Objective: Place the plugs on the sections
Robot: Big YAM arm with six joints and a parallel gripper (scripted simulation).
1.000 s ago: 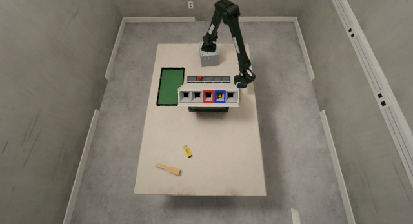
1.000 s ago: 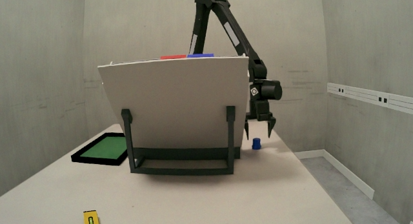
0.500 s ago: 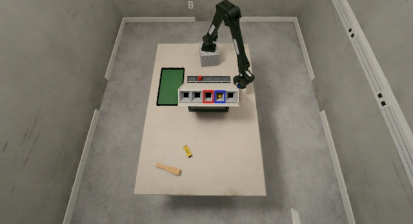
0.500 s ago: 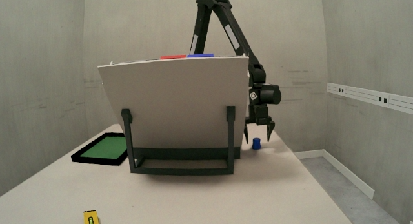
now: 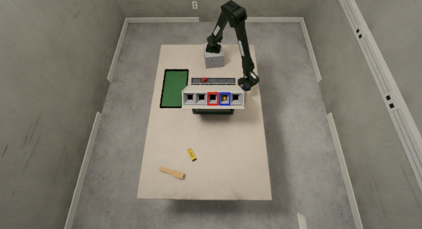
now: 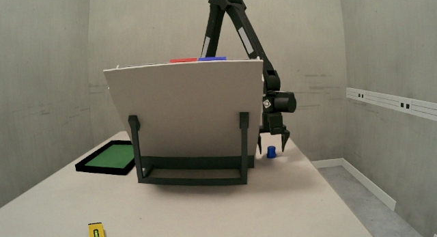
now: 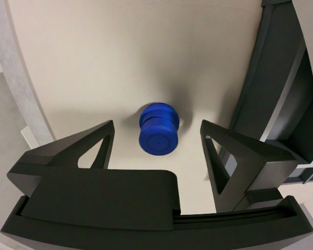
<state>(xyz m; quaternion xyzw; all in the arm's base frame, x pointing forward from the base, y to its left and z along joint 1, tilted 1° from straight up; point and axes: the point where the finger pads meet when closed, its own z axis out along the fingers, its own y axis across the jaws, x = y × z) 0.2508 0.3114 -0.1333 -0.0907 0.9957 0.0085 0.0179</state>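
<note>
The blue plug is 10 mm below my hand. Round my hand: blue band 300 mm ahead, 140 mm to the right, 300 mm above; red plug 10 mm behind, 350 mm to the right; cover 170 mm ahead, 240 mm to the right, 180 mm above.
</note>
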